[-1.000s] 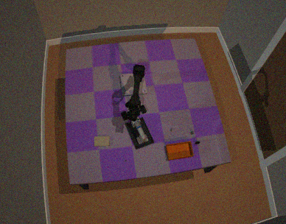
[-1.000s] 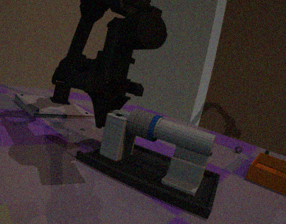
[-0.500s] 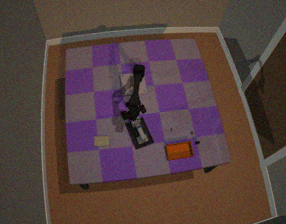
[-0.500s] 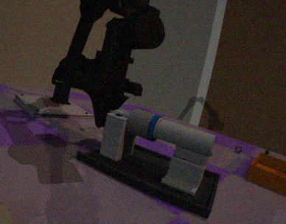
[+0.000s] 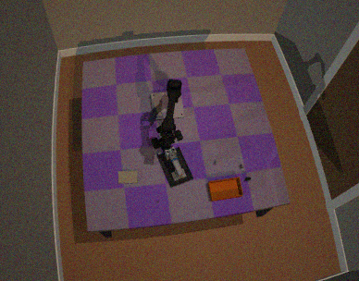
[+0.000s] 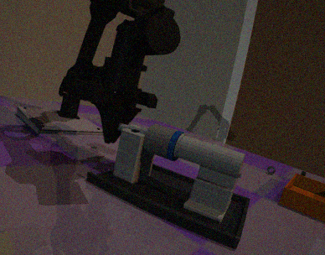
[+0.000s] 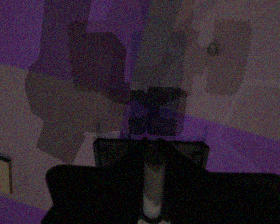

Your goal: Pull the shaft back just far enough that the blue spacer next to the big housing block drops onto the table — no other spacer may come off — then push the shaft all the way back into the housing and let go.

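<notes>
My gripper tip is 6 cm short of the shaft, 3 cm to the right of it and 3 cm below it. The rest, counted from my gripper tip: beige card 22 cm ahead, 23 cm to the right, 4 cm below; then orange tray 26 cm ahead, 38 cm to the left, 4 cm below; then blue spacer 11 cm ahead, 5 cm to the left, 3 cm above.
</notes>
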